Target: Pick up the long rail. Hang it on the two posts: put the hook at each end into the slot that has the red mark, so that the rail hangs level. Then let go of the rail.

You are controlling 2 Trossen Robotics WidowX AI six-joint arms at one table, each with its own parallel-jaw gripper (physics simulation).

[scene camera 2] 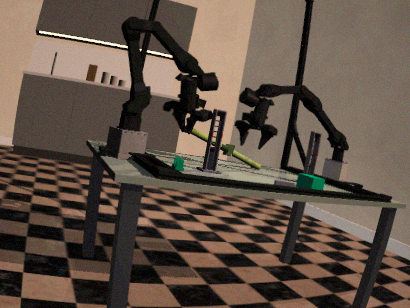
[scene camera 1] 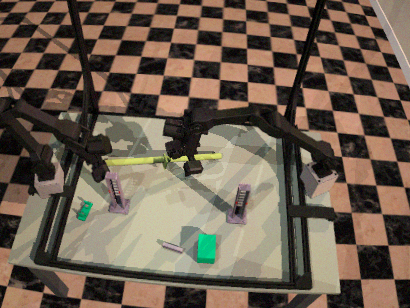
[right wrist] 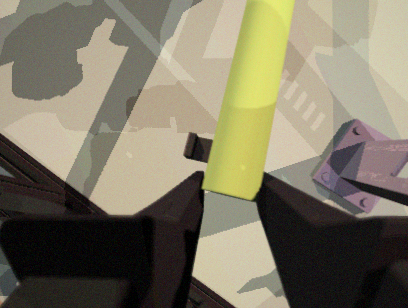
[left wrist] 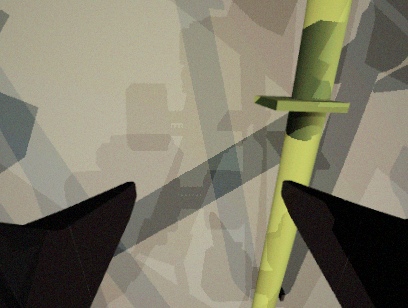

Observation:
My left gripper [scene camera 2: 250, 147] is open, holding nothing. Also in view: a yellow-green rail [right wrist: 236, 157]. My right gripper [scene camera 2: 186, 132] grips the yellow-green rail, which still rests on the table.
The yellow-green rail also shows in the left wrist view [left wrist: 322, 38]. My left gripper shows as well in scene camera 1 [scene camera 1: 182, 166] and in the left wrist view [left wrist: 209, 188]. My right gripper also shows in the right wrist view [right wrist: 228, 178].

